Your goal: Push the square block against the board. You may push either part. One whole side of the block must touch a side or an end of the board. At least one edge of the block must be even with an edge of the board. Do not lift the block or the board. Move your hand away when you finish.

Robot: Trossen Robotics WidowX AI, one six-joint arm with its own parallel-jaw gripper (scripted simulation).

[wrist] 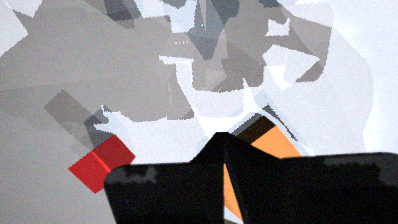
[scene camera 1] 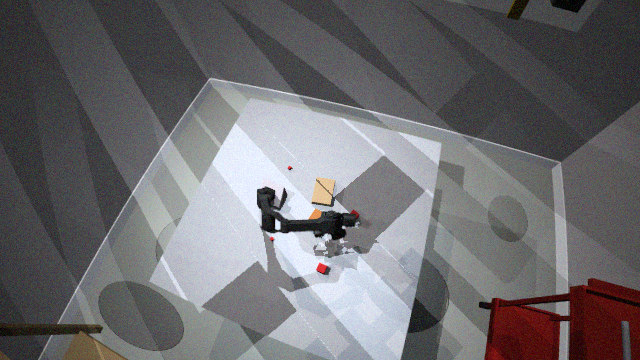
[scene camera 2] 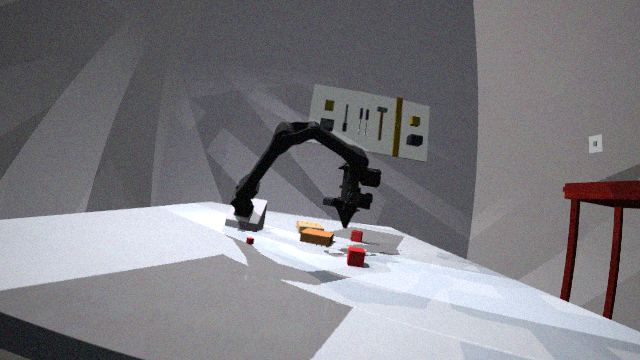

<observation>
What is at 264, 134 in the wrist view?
An orange square block.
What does my gripper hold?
Nothing.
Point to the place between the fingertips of my gripper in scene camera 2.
At 344, 228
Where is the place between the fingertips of my gripper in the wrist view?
221, 137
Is my gripper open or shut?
Shut.
</observation>
